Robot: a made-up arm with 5 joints.
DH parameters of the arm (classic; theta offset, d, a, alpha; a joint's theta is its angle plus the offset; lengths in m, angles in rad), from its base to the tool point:
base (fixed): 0 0.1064 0 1.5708
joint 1: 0 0.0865 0.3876 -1.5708
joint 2: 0 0.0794 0.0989 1.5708
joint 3: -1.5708 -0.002 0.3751 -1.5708
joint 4: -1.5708 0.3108 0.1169 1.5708
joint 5: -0.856 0 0.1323 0
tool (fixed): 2.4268 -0.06 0 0
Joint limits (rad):
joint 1: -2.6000..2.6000
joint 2: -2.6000..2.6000
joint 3: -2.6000..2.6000
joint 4: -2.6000..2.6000
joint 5: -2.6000..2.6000
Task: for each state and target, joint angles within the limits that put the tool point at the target. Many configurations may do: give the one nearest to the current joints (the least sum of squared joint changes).
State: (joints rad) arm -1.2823 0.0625 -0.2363 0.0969 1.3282
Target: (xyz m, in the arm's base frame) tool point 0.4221 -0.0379 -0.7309
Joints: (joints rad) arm -0.7104 0.6238 -0.1238 -0.1623 1.3164
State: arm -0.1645 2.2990 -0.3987 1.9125 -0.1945
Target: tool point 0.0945 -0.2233 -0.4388
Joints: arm -0.4422 2.2973 -0.6546 2.0468 -0.1301
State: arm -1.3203 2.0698 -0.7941 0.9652 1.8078
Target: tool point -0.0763 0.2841 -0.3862
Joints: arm -0.3474 2.3159 -0.1307 0.8751 2.3079
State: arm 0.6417 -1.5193 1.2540 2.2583 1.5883
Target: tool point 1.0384 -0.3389 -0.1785
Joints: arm -0.1906 -0.6400 0.6522 2.3593 1.4054
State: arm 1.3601 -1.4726 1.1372 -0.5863 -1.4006
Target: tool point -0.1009 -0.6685 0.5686
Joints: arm 1.5026 -1.4050 1.1654 -0.4828 -1.7226
